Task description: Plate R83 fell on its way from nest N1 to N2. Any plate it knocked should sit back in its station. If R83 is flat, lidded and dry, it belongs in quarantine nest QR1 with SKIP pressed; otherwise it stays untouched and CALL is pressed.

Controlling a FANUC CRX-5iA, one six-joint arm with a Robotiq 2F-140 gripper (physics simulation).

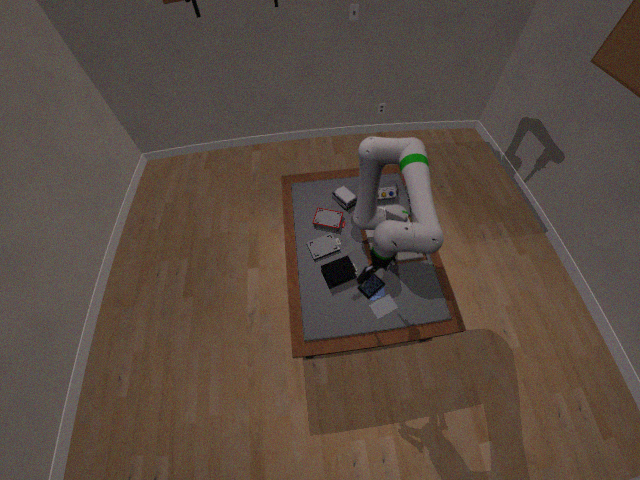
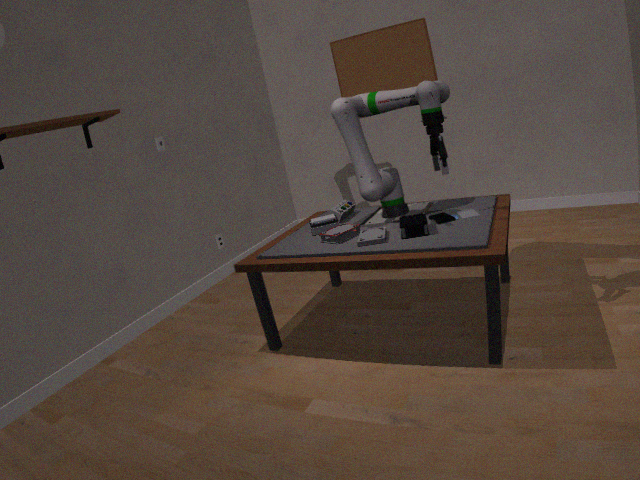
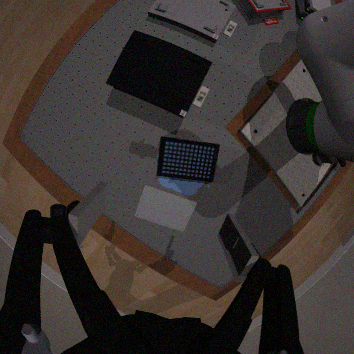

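Seen in the pictures: gripper, fingertip midpoint: (image 1: 373, 276) (image 2: 441, 172) (image 3: 165, 211); arm's base, origin of the base link: (image 2: 395, 213) (image 3: 305, 125).
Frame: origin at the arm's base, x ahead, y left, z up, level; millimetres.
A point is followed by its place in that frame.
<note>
The fallen plate (image 1: 371, 285) @[x 212, y 256, z 12 mm] (image 2: 443, 217) @[x 232, y 265, z 14 mm] (image 3: 188, 159) @[x 212, y 253, z 14 mm] is dark, with its blue well grid uncovered. Its label is unreadable. A blue puddle (image 1: 378, 295) @[x 193, y 317, z 2 mm] (image 3: 182, 186) @[x 185, y 313, z 1 mm] shows along its edge. A pale flat sheet, possibly its lid (image 1: 383, 306) @[x 190, y 382, z 8 mm] (image 2: 468, 212) @[x 174, y 384, z 8 mm] (image 3: 166, 208) @[x 187, y 377, z 8 mm], lies beside the puddle. A black block (image 1: 338, 272) @[x 368, y 153, z 56 mm] (image 2: 413, 226) @[x 443, y 148, z 49 mm] (image 3: 160, 75) @[x 351, y 146, z 57 mm] covers the N1 place. Nest N2 (image 1: 324, 246) @[x 393, y -39, z 22 mm] (image 2: 372, 236) @[x 432, y -38, z 22 mm] (image 3: 192, 17) @[x 380, y -15, z 22 mm] holds no plate. Red-edged QR1 (image 1: 328, 218) @[x 320, y -210, z 40 mm] (image 2: 339, 233) @[x 391, y -198, z 41 mm] also holds none. My gripper (image 1: 378, 272) @[x 247, y 287, z 227 mm] (image 2: 440, 166) @[x 247, y 287, z 227 mm] (image 3: 165, 211) @[x 247, y 287, z 227 mm] is open and empty, high above the fallen plate's area.
A pale-topped plate in a dark holder (image 1: 344, 196) (image 2: 323, 223) sits toward the back. The button box (image 1: 387, 193) @[x -77, y -278, z 71 mm] (image 2: 344, 207) @[x -17, y -279, z 67 mm] stands near it. The arm's pale, wood-edged base board (image 3: 301, 189) @[x -104, y 140, z 9 mm] lies to one side. A wooden rim (image 1: 294, 310) @[x 642, y 271, z -13 mm] surrounds the grey mat (image 1: 330, 320) @[x 475, y 375, z 1 mm].
</note>
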